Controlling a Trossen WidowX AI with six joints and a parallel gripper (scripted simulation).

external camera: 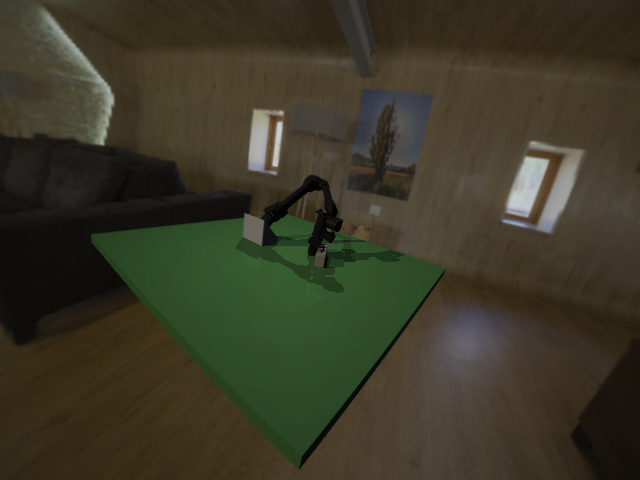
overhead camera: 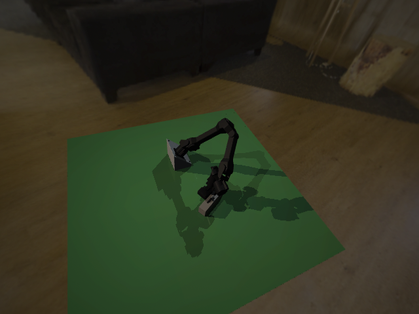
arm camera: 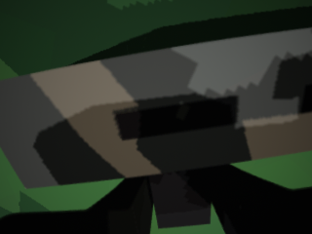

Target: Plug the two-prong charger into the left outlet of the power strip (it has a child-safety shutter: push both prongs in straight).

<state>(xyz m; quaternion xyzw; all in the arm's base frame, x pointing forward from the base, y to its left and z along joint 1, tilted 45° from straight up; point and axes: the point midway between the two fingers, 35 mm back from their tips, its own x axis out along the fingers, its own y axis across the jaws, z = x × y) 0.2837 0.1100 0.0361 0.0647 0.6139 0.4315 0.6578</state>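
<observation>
Right now my gripper tip is 10 mm to the right of the two-prong charger, 10 mm below it and 10 mm short of it.
</observation>
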